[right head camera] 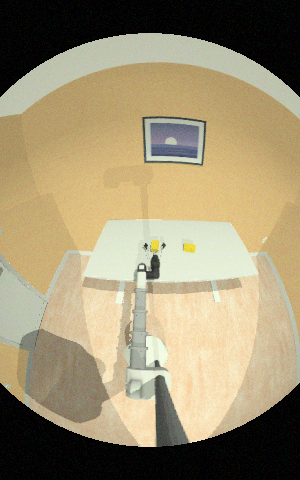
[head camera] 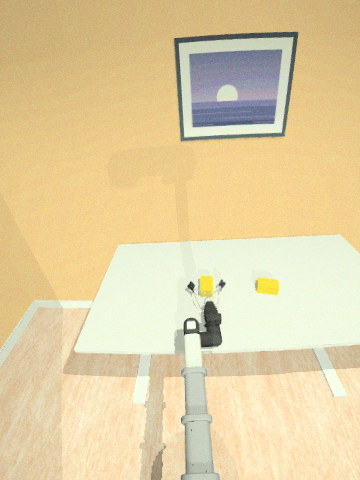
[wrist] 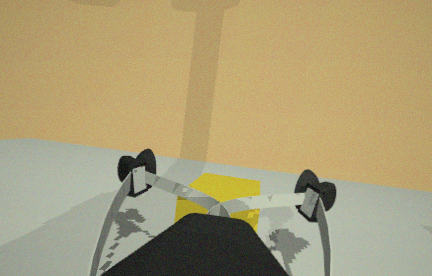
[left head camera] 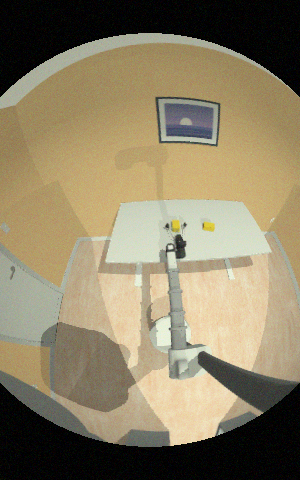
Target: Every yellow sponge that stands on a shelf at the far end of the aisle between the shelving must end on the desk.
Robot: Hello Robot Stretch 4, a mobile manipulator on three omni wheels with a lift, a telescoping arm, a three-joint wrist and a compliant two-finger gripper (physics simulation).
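Seen in the pictures: gripper, fingertip midpoint: [right head camera: 154,242] [head camera: 206,281] [wrist: 225,175] [left head camera: 175,222]; robot's base at its link origin: [right head camera: 146,352] [left head camera: 169,333].
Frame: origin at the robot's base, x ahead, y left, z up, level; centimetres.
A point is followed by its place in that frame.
A yellow sponge [head camera: 206,283] @(z 73.8, x 86.9, y -8.8 cm) [left head camera: 175,225] @(z 73.7, x 85.0, y -8.5 cm) [right head camera: 155,245] @(z 73.7, x 85.3, y -9.6 cm) [wrist: 227,186] @(z 73.8, x 87.3, y -9.0 cm) rests on the white desk [head camera: 145,310] @(z 69.3, x 75.9, y 21.2 cm) [left head camera: 130,240] @(z 69.2, x 75.8, y 30.0 cm) [right head camera: 110,255] @(z 69.2, x 78.1, y 29.2 cm) [wrist: 40,175] @(z 69.3, x 97.9, y 17.1 cm), between the spread fingers of my gripper [head camera: 206,285] @(z 74.7, x 87.5, y -8.7 cm) [left head camera: 175,226] @(z 74.7, x 87.5, y -8.7 cm) [right head camera: 154,246] @(z 74.7, x 87.5, y -8.7 cm) [wrist: 225,175] @(z 74.7, x 87.5, y -8.7 cm). The gripper is open, with a gap on each side of the sponge. In the wrist view the gripper's body and finger strips hide the sponge's lower part. A second yellow sponge [head camera: 267,286] @(z 73.8, x 82.1, y -37.7 cm) [left head camera: 209,227] @(z 73.0, x 81.2, y -38.5 cm) [right head camera: 189,247] @(z 73.8, x 82.1, y -38.4 cm) lies on the desk to the right of the gripper. The shelving does not show in these views.
The orange wall with a framed sunset picture [head camera: 182,90] @(z 155.9, x 132.7, y -3.2 cm) [left head camera: 159,120] @(z 153.6, x 132.8, y -2.7 cm) [right head camera: 145,140] @(z 153.4, x 132.7, y -3.1 cm) stands behind the desk. My telescoping arm [head camera: 196,400] @(z 84.3, x 32.3, y -0.2 cm) [left head camera: 176,300] @(z 84.6, x 22.5, y -0.3 cm) [right head camera: 139,320] @(z 84.6, x 22.4, y -0.4 cm) reaches over the desk's front edge. A grey door [left head camera: 25,305] @(z 58.0, x 5.4, y 150.5 cm) [right head camera: 17,310] @(z 43.7, x 6.8, y 150.4 cm) is at the left.
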